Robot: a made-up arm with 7 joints.
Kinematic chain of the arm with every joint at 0, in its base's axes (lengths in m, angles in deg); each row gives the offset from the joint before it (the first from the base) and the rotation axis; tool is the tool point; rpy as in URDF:
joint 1: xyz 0 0 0.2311 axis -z
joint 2: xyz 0 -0.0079 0.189 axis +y
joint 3: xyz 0 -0.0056 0.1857 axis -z
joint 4: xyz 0 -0.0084 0.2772 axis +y
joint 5: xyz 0 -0.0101 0.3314 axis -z
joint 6: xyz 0 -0.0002 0.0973 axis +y
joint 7: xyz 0 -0.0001 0.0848 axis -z
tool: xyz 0 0 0 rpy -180 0 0
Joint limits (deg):
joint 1: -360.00..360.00
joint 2: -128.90..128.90
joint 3: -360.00..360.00
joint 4: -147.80..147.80
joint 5: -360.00..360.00
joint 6: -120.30..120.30
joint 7: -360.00..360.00
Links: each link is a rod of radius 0.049 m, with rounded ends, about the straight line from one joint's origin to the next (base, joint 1, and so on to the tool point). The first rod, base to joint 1, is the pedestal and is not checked.
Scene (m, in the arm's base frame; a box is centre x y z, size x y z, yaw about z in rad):
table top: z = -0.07
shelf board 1: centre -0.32 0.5 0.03 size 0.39 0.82 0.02 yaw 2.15
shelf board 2: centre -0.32 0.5 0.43 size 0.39 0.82 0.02 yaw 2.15
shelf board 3: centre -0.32 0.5 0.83 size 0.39 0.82 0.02 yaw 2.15
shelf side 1: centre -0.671 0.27 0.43 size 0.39 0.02 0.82 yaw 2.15
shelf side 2: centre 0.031 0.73 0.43 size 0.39 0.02 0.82 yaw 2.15
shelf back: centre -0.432 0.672 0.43 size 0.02 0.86 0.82 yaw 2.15
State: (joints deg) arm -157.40 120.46 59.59 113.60 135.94 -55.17 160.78
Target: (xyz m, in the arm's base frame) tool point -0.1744 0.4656 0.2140
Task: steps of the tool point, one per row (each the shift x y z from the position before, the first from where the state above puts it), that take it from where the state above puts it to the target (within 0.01 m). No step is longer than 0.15 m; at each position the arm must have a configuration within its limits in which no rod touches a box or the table.
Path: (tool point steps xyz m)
1: -0.1165 0.0706 0.0449
2: -0.1265 0.0356 0.0681

